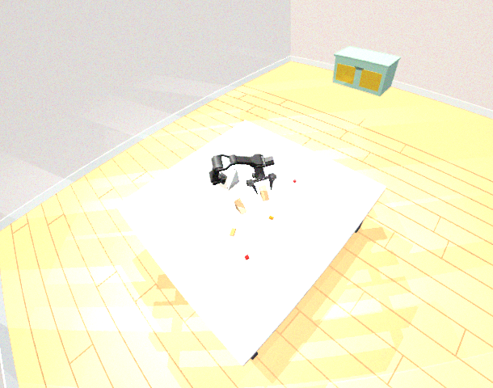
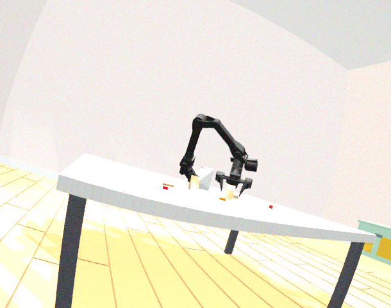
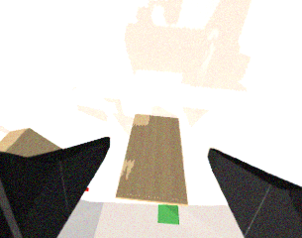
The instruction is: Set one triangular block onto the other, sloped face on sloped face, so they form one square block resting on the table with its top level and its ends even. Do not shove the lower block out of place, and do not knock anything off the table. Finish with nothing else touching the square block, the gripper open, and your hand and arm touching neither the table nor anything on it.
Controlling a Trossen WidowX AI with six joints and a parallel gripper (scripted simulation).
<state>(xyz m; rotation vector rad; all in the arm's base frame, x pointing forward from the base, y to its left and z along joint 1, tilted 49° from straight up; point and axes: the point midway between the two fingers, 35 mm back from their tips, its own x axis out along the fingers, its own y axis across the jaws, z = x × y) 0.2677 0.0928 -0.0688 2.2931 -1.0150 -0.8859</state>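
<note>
My gripper tip is 1 cm above the tan triangular block. The rest, counted from my gripper tip: orange piece (16 cm ahead, 11 cm to the right, 2 cm below); tan stick (15 cm behind, 11 cm to the left, 2 cm below).
</note>
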